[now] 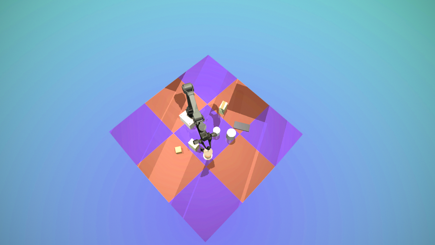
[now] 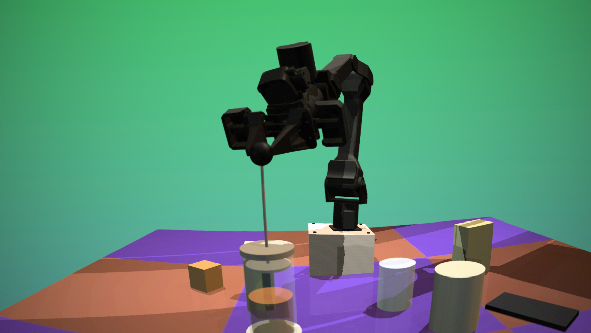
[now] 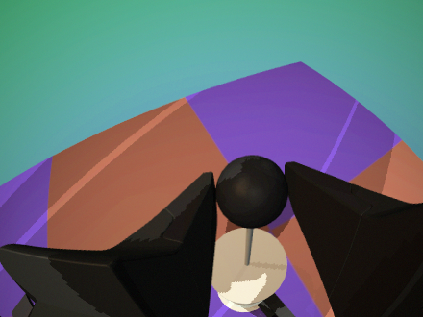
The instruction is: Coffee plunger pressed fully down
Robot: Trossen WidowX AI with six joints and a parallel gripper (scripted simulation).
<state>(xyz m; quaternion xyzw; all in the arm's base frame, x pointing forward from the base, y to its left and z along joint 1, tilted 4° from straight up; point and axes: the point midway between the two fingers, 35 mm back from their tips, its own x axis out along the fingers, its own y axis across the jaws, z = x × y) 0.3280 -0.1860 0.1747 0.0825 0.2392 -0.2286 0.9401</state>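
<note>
Now: gripper tip 30 mm past the coffee press and 140 mm above it. Also, from my gripper tip: black slab 60 mm ahead, 420 mm to the left, 260 mm below; orange cube 240 mm behind, 120 mm to the right, 240 mm below.
</note>
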